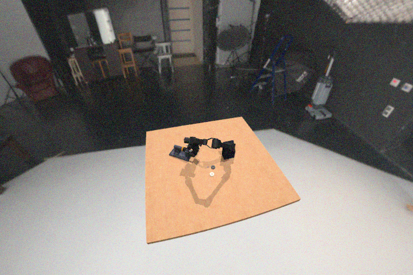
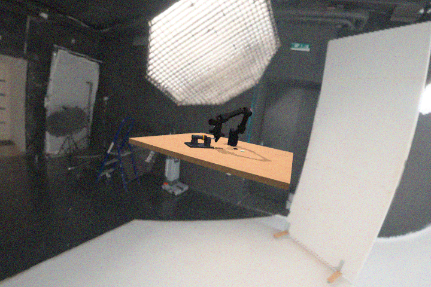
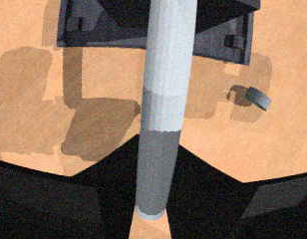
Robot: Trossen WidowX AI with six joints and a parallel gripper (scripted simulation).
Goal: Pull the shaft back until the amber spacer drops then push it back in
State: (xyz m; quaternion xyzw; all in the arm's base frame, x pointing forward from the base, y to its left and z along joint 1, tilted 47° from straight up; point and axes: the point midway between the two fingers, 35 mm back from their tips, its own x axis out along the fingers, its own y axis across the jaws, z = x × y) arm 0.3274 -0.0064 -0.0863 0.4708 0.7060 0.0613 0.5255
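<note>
My gripper tip is now 5 cm short of the light grey shaft, 4 cm to the left of it and 3 cm below it. The rest, counted from my gripper tip: amber spacer: 11 cm ahead, 9 cm to the right, 3 cm above; dark grey support block: 14 cm ahead, 11 cm to the right.
</note>
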